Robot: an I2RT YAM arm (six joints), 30 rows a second.
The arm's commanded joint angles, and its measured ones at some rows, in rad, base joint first. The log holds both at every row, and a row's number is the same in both.
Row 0, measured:
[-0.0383, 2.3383, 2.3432, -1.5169, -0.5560, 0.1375]
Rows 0 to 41, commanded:
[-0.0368, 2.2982, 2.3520, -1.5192, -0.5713, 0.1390]
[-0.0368, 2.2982, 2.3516, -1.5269, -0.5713, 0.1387]
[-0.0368, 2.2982, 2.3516, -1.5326, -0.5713, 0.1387]
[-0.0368, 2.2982, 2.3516, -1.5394, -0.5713, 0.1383]
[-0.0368, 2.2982, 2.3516, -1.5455, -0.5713, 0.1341]
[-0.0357, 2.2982, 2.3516, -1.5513, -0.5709, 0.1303]
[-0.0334, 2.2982, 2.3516, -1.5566, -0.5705, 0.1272]
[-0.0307, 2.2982, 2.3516, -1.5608, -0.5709, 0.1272]
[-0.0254, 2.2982, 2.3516, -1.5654, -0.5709, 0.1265]
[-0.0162, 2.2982, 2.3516, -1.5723, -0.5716, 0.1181]
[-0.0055, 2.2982, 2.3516, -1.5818, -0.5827, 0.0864]
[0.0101, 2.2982, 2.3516, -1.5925, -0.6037, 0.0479]
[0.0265, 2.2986, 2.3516, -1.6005, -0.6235, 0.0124]
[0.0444, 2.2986, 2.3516, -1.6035, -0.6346, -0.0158]
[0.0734, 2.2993, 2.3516, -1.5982, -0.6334, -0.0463]
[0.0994, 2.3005, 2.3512, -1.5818, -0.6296, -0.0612]
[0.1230, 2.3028, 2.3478, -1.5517, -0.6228, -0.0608]
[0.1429, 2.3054, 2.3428, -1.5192, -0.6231, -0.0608]
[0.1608, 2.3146, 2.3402, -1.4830, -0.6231, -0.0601]
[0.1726, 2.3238, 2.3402, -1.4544, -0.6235, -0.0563]
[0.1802, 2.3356, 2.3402, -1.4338, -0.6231, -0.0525]
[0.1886, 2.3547, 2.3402, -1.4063, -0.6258, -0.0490]
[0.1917, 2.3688, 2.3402, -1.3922, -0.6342, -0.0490]
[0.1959, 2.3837, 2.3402, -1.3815, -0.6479, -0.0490]
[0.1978, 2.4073, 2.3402, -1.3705, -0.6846, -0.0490]
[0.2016, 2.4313, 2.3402, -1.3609, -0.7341, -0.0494]
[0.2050, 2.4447, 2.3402, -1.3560, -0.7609, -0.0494]
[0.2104, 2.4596, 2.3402, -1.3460, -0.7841, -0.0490]
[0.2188, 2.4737, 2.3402, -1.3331, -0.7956, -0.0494]
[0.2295, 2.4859, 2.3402, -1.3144, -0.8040, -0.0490]
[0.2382, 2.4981, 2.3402, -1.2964, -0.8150, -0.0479]
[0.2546, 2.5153, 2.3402, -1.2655, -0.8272, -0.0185]
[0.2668, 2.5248, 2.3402, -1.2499, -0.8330, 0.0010]
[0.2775, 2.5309, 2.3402, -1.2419, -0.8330, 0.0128]
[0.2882, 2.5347, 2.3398, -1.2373, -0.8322, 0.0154]
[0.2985, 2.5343, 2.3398, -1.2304, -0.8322, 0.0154]
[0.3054, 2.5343, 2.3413, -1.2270, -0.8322, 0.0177]
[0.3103, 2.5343, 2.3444, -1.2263, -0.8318, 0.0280]
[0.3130, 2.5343, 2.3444, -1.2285, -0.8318, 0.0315]
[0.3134, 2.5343, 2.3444, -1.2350, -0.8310, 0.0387]
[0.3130, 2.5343, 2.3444, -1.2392, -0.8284, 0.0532]
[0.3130, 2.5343, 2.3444, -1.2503, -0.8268, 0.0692]
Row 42, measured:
[0.3248, 2.5313, 2.3390, -1.2385, -0.8127, 0.0303]
